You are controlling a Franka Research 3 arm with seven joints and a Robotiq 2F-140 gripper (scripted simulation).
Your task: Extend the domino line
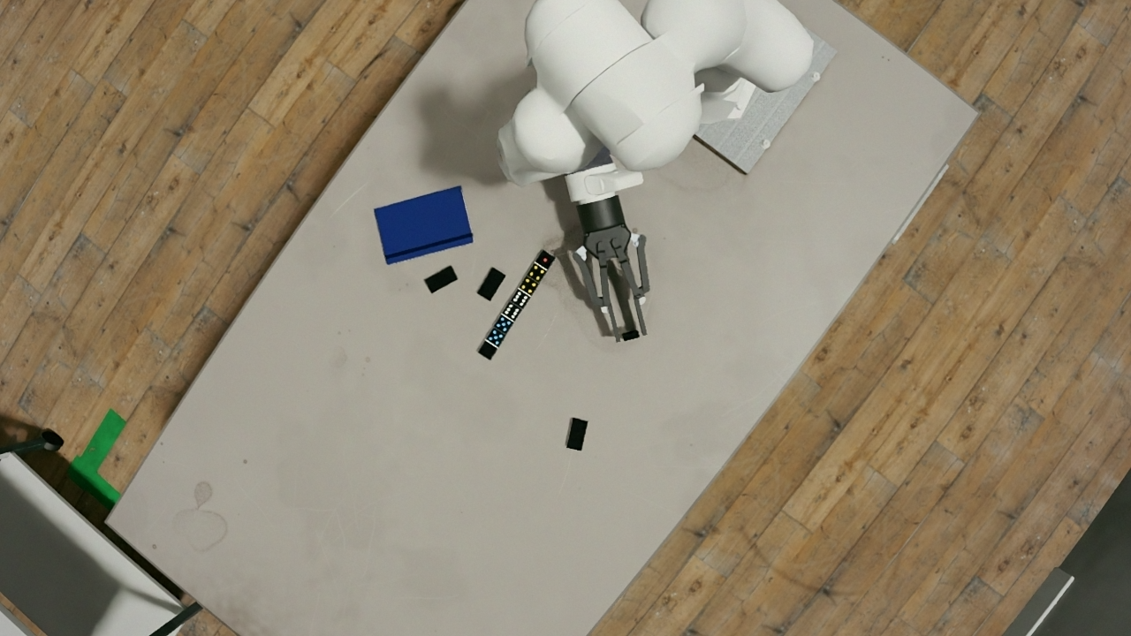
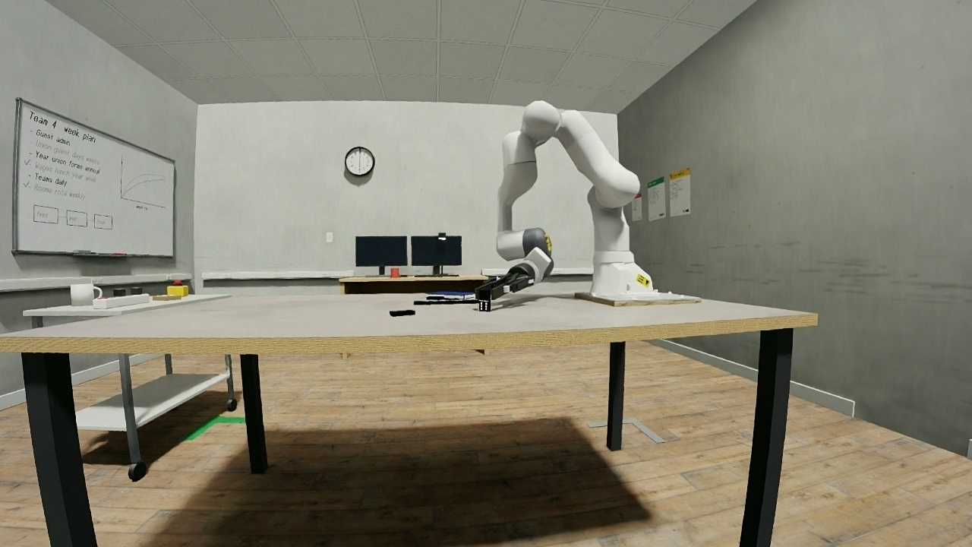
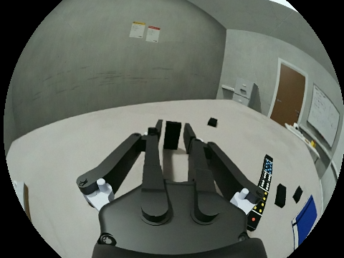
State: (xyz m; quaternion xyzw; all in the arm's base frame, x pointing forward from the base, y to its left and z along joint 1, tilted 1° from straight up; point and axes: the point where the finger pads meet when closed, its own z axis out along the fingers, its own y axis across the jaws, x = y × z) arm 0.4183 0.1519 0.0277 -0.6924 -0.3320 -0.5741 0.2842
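My hand is 20 mm to the right of the domino, 20 mm short of it and 20 mm above it. The rest, counted from my hand: blue book: 400 mm to the right, 90 mm ahead, 40 mm below.
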